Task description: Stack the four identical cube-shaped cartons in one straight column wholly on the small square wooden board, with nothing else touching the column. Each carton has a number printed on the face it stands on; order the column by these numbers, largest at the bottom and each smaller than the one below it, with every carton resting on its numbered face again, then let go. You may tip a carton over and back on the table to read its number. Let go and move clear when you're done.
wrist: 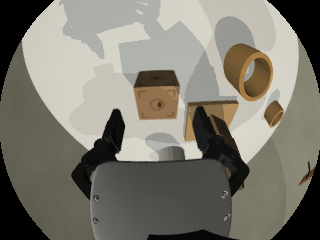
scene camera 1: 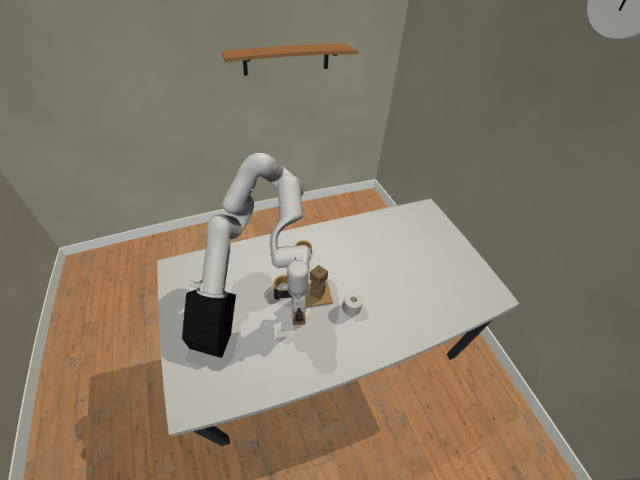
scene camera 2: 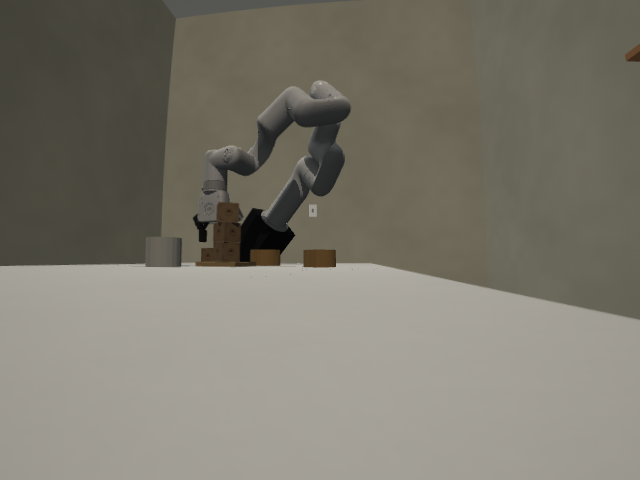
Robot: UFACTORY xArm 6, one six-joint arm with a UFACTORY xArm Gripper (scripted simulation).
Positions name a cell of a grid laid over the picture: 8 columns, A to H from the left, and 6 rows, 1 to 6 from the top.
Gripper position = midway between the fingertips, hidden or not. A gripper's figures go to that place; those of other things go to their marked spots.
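The gripper (wrist: D3) is 0.13 m from the lens, and so is a carton (wrist: D3), at 0.13 m from the lens. A wooden board (wrist: F3) sits 0.25 m from the lens, and the marked spots on the board and the carton are 0.17 m apart.
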